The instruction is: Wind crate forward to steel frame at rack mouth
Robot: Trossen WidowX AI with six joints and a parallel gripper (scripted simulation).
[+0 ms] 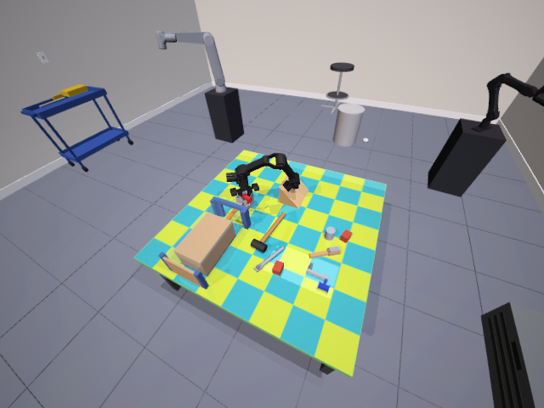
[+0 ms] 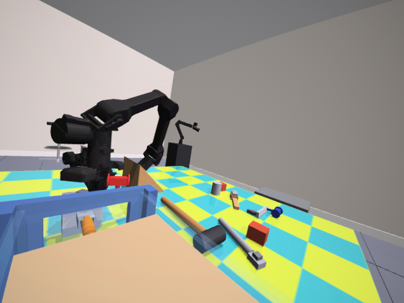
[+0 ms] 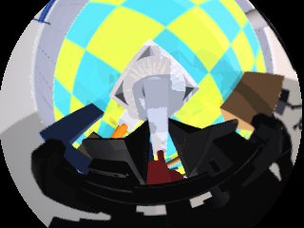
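The winch handle lies 20 mm above my gripper tip, 10 mm to the left of it and 10 mm ahead of it. Also, from my gripper tip: brush: 610 mm to the left, 100 mm ahead, 70 mm below; then red grip: 50 mm above, 40 mm to the left, 40 mm ahead; then grey winch: 60 mm below, 40 mm to the right, 40 mm behind.
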